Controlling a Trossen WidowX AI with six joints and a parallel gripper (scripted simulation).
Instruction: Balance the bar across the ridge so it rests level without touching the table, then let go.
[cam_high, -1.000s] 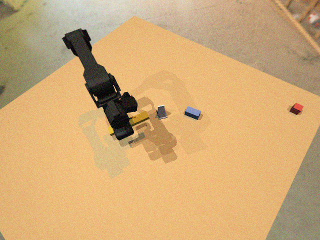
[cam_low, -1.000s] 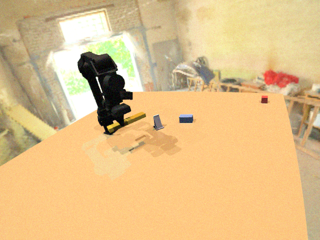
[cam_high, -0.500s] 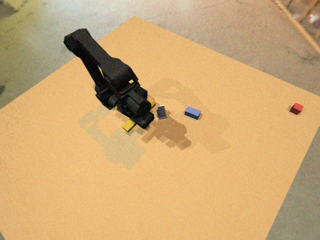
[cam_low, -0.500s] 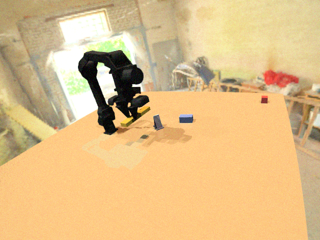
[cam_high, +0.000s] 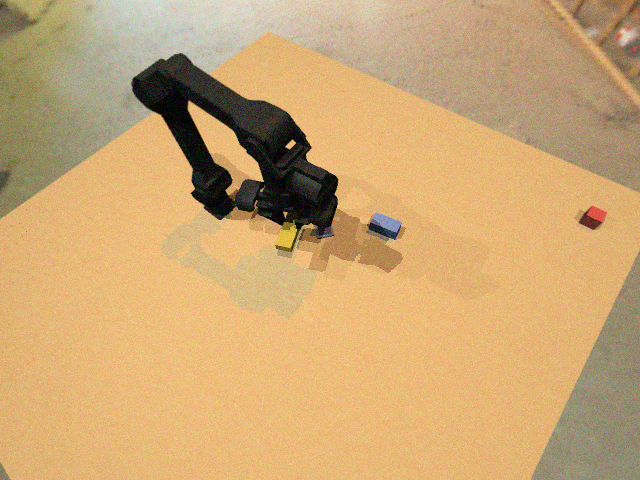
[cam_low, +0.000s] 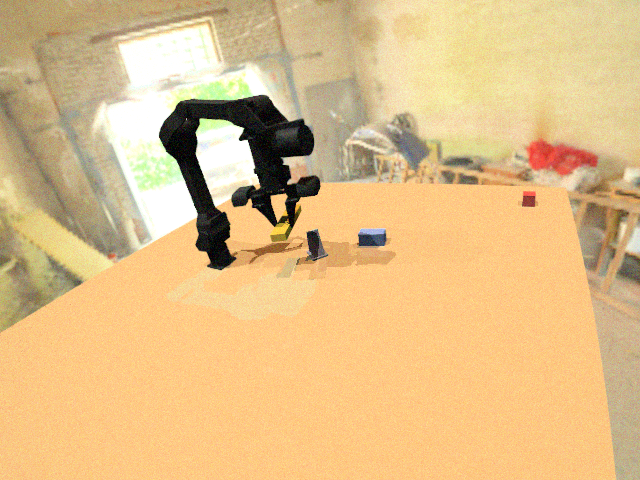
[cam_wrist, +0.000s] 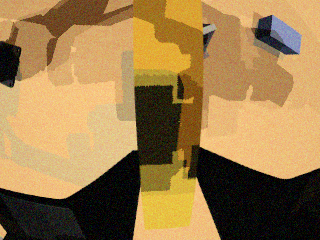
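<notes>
My gripper tip is now 10 mm past the yellow bar and 20 mm to the right of it. Also, from my gripper tip: blue block (120 mm ahead, 180 mm to the left, 110 mm below); small red block (480 mm ahead, 480 mm to the left, 110 mm below).
</notes>
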